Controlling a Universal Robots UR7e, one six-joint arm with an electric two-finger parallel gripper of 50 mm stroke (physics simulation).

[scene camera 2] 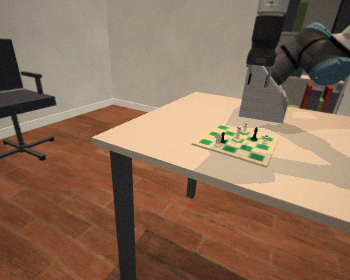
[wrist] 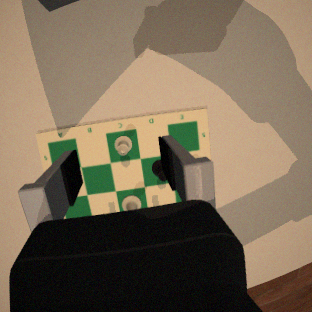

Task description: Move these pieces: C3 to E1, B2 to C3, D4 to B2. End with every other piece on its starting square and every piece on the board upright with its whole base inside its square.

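Frame: origin at the arm's base, x down, y back, z left, level; millimetres.
Seen in the pictures: gripper, fingertip midpoint: (scene camera 2: 256, 85) (wrist: 119, 159).
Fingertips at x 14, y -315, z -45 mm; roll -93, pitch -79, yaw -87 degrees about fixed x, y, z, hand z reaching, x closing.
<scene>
A point is followed by its place in that frame.
The green and cream board (scene camera 2: 267, 161) @[z 19, x 175, y -515 mm] (wrist: 105, 127) @[z -65, x 174, y -309 mm] lies on the table. The tall white piece (scene camera 2: 238, 134) @[z -69, x 152, y -418 mm] (wrist: 132, 204) @[z -67, x 159, y -409 mm] stands upright on C3; the gripper body borders it in the wrist view. A black piece (scene camera 2: 255, 134) @[z -18, x 155, y -384 mm] (wrist: 158, 170) @[z -22, x 157, y -378 mm] stands on D4, partly behind the right finger in the wrist view. A black piece (scene camera 2: 223, 137) @[z -110, x 159, y -448 mm] stands on B2; the gripper body hides it in the wrist view. My gripper (scene camera 2: 259, 79) @[z -45, x 14, y -315 mm] (wrist: 119, 159) @[z -45, x 14, y -315 mm] is open and empty, above the board with its fingertips well over the pieces.
A white piece (scene camera 2: 245, 127) @[z -52, x 154, y -338 mm] (wrist: 123, 145) @[z -49, x 138, y -331 mm] stands on C5. Another white piece (scene camera 2: 266, 139) @[z 16, x 160, y -398 mm] is on E4, hidden by the finger in the wrist view. A pale piece (scene camera 2: 218, 141) @[z -119, x 158, y -487 mm] stands on B1, close to the B2 piece. The grey robot pedestal (scene camera 2: 260, 107) @[z -9, x 128, y -141 mm] stands behind the board.
</scene>
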